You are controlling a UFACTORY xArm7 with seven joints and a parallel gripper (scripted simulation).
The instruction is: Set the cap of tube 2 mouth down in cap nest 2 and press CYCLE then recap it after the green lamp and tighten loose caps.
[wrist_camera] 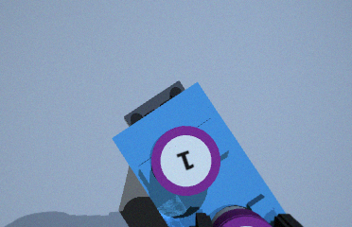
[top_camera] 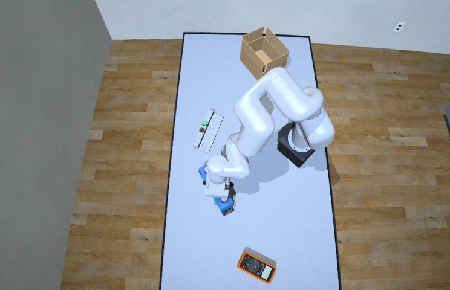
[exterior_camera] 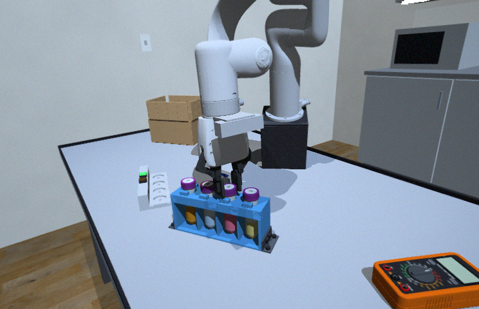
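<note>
My hand is 1 cm above the purple cap marked 2. The rest, counted from my hand: cap 3 (3 cm ahead, 4 cm to the right, 2 cm below); cap marked 1 (3 cm behind, 4 cm to the left, 2 cm below); cap 4 (7 cm ahead, 8 cm to the right, 2 cm below).
</note>
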